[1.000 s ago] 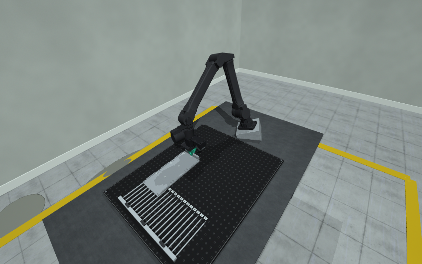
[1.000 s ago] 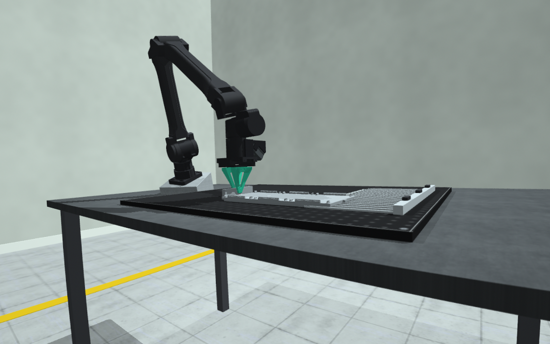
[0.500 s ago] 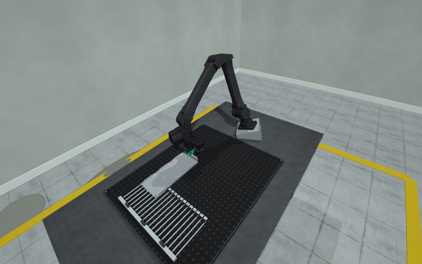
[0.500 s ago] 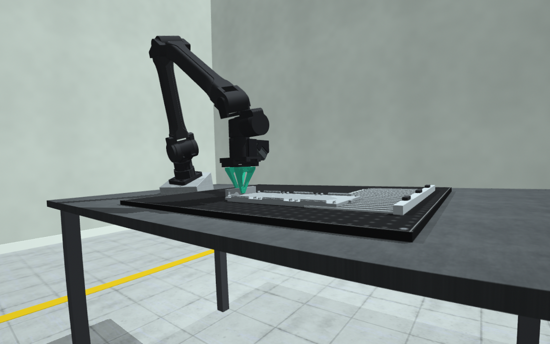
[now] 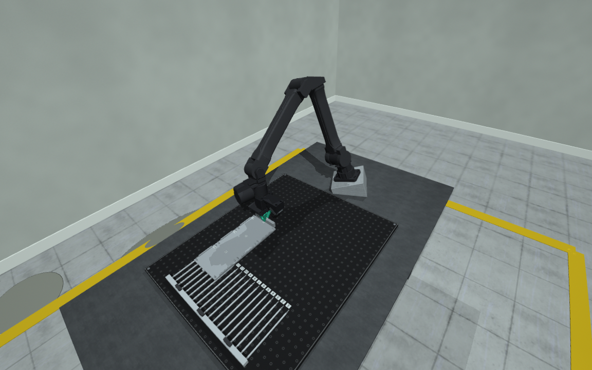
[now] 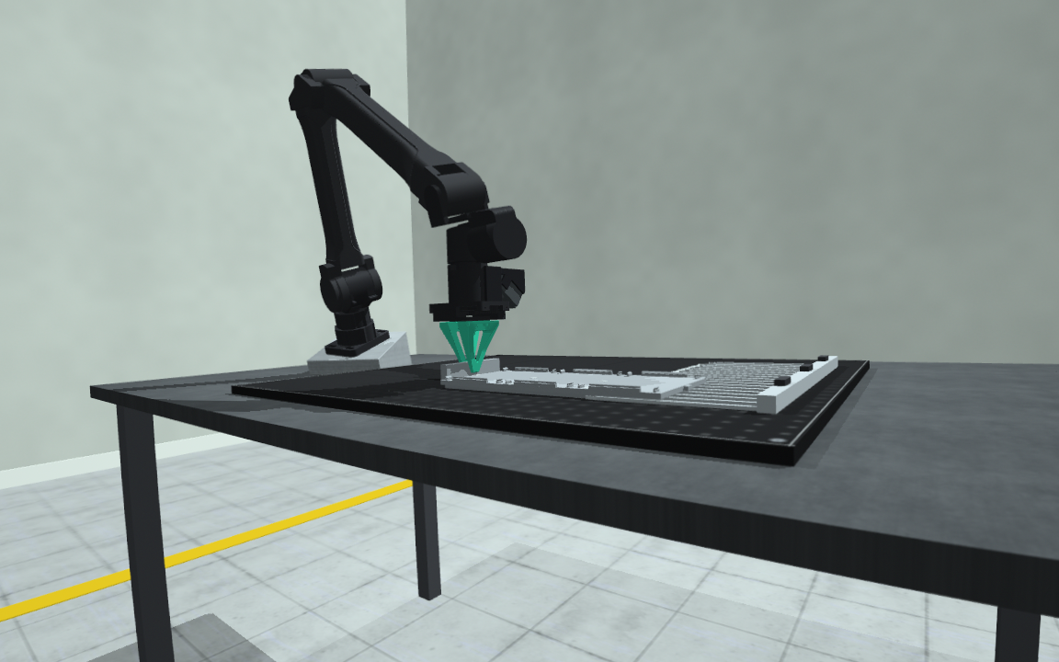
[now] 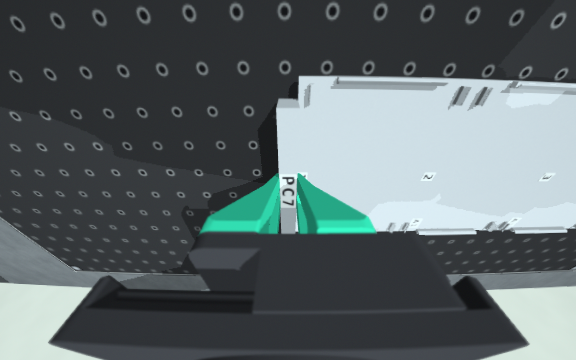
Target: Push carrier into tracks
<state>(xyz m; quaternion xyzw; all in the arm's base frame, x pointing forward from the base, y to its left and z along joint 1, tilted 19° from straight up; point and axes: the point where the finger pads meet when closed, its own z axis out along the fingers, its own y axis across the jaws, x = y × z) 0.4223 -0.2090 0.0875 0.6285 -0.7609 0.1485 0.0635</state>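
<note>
Now: the carrier PC7 160 mm ahead of my hand, 30 mm to the right of it and 10 mm below it.
</note>
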